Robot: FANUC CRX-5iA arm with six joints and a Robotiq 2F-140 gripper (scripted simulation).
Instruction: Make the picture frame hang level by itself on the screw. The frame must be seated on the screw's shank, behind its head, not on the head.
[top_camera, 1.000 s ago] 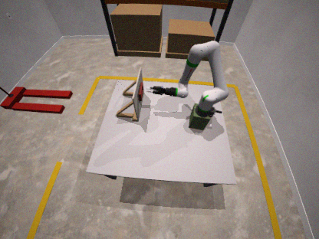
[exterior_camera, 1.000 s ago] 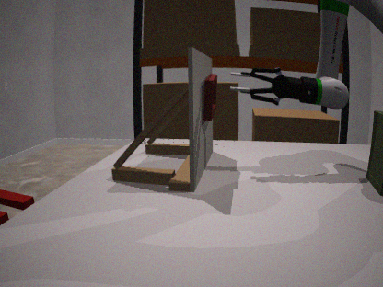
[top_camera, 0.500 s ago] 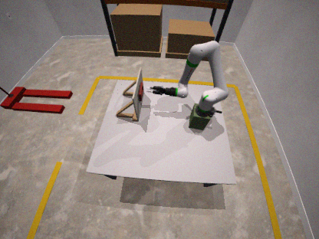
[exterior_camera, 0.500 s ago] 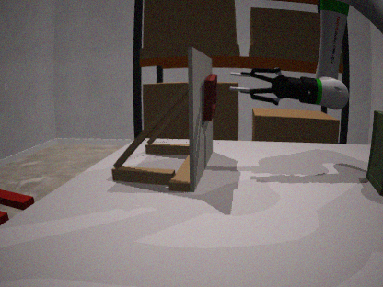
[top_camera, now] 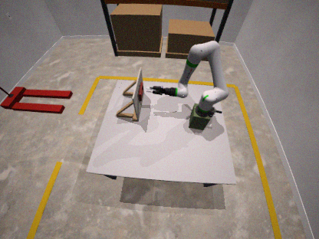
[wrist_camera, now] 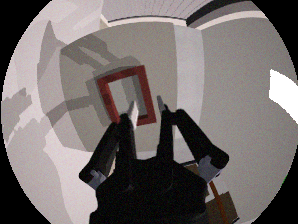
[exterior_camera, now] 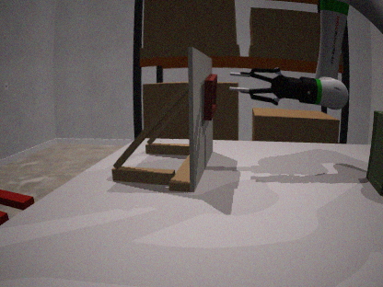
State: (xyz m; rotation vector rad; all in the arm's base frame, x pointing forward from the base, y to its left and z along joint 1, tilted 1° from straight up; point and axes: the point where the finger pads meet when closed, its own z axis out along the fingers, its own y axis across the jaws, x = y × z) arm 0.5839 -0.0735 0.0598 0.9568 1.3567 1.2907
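Right now my hand is 100 mm short of the red picture frame, 50 mm above it and 10 mm to the right of it. The rest, counted from my hand: grey wall panel 120 mm ahead, 100 mm below, 20 mm to the left.
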